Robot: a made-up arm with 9 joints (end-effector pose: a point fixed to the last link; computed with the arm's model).
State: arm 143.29 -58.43 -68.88 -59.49 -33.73 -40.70 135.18 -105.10 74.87
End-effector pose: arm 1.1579 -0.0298 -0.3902 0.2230 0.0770 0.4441 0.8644
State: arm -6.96 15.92 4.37 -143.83 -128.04 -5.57 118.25 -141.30 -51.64
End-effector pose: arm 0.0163 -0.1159 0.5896 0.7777 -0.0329 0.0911 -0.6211
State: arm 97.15 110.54 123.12 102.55 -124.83 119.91 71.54 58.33 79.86
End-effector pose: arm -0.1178 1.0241 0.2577 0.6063 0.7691 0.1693 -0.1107
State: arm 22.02 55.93 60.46 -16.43 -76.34 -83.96 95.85 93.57 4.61
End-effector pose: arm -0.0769 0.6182 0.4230 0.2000 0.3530 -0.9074 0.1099
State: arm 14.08 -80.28 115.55 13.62 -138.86 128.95 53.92 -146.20 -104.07
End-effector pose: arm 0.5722 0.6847 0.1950 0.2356 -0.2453 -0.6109 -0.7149
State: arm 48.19 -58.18 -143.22 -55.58 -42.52 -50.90 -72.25 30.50 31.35
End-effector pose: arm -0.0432 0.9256 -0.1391 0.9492 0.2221 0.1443 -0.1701
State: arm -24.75 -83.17 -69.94 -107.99 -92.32 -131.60 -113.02 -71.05 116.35
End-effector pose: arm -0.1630 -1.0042 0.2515 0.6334 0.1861 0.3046 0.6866
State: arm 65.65 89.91 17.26 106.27 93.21 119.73 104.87 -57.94 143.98
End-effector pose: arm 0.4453 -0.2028 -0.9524 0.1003 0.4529 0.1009 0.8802
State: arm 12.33 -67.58 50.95 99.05 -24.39 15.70 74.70 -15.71 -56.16
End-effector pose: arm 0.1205 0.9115 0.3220 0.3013 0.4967 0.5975 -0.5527
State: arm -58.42 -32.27 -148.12 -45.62 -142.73 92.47 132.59 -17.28 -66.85
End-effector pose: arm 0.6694 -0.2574 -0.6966 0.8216 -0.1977 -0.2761 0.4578
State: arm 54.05 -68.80 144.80 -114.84 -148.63 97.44 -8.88 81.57 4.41
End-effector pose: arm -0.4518 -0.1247 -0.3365 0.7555 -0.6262 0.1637 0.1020
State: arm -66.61 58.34 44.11 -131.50 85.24 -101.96 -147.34 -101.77 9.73
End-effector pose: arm -0.0012 0.4622 0.9217 0.1353 0.8874 0.0531 -0.4375
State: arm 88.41 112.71 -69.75 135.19 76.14 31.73 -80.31 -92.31 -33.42
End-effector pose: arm -0.1425 0.5941 -0.9004 0.6078 0.7744 -0.0371 0.1721
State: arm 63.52 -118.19 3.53 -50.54 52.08 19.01 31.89 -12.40 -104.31
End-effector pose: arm 0.8354 0.2875 -0.1670 0.9019 0.0820 -0.2950 -0.3046
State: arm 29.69 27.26 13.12 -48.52 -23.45 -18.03 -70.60 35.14 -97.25
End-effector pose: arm -0.8743 -0.3455 0.1639 0.7033 -0.6641 -0.0573 -0.2470
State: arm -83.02 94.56 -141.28 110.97 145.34 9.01 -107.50 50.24 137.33
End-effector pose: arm -0.7876 -0.1591 0.3739 0.3679 -0.3808 0.6130 -0.5863
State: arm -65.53 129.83 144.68 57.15 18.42 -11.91 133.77 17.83 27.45
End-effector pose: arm -0.8398 -0.0347 -0.1605 0.7984 0.1472 0.5676 0.1367
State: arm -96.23 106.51 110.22 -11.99 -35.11 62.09 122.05 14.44 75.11
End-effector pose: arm -0.1642 0.5913 0.1887 0.0384 -0.4665 0.5702 -0.6752
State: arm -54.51 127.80 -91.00 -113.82 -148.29 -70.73 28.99 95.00 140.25
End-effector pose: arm 0.0968 -0.1636 -0.2332 0.9039 0.3284 -0.2717 -0.0367
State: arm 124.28 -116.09 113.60 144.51 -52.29 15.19 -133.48 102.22 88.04
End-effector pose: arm 0.1376 0.0886 -0.4385 0.3235 0.6635 0.6342 -0.2300
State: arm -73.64 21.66 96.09 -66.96 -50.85 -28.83 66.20 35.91 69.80
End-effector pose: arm -0.1751 -0.7296 0.8017 0.1754 0.3168 0.8930 0.2671
